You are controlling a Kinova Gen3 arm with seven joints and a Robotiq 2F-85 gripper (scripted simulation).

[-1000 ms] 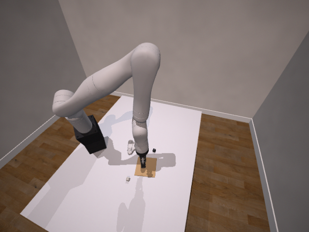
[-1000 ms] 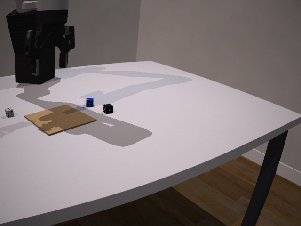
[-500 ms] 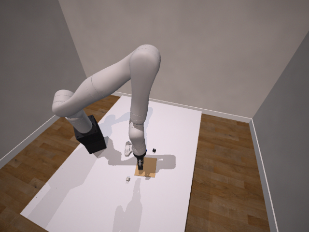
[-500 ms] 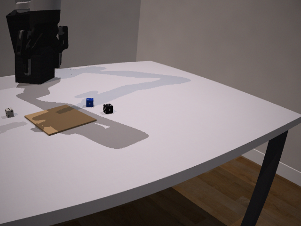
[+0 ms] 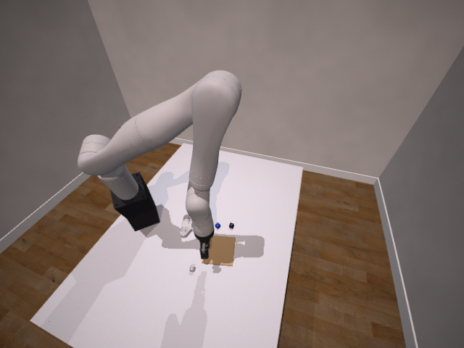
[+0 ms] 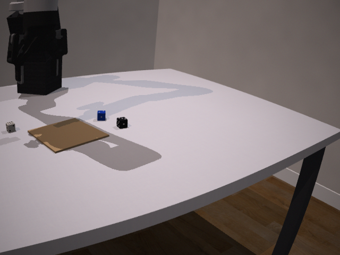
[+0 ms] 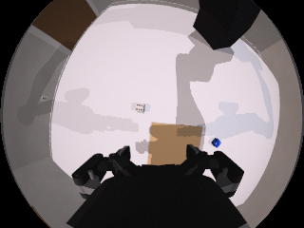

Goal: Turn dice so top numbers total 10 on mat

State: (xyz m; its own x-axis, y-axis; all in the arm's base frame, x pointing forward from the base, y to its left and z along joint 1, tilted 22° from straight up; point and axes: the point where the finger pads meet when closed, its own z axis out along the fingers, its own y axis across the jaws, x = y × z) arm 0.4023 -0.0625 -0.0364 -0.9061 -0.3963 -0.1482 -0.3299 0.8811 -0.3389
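My hand is 12 cm above the white die, 7 cm to the left of it and 5 cm past it. Also, from my hand: blue die: 17 cm to the left, 12 cm below, 3 cm behind; tan mat: 13 cm below, 6 cm to the left, 2 cm ahead; black die: 19 cm to the left, 12 cm below, 4 cm ahead.
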